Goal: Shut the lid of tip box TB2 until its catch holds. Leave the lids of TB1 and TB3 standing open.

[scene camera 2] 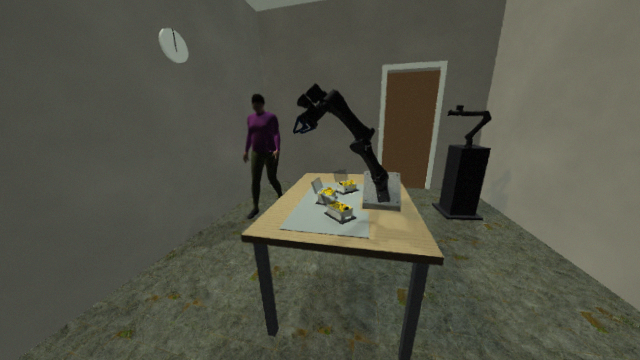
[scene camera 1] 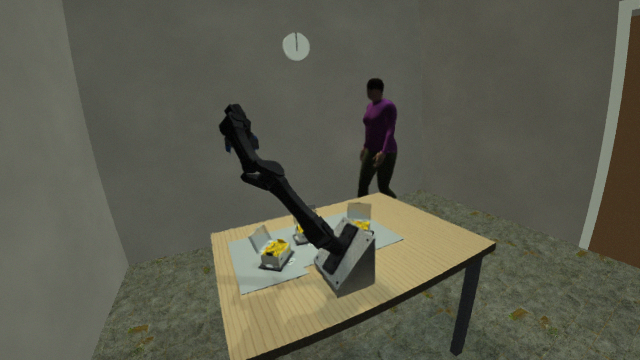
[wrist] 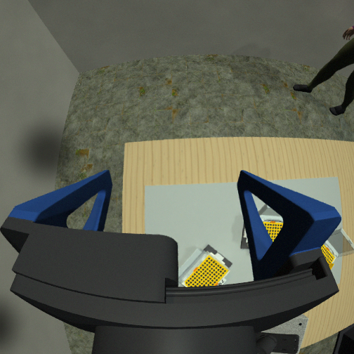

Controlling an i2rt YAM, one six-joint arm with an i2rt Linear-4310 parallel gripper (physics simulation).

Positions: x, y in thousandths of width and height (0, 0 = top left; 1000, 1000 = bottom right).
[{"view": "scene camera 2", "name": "grey mat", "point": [480, 601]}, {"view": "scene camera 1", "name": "grey mat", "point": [391, 774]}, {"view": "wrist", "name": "my gripper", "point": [493, 501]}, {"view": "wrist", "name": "grey mat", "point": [558, 606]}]
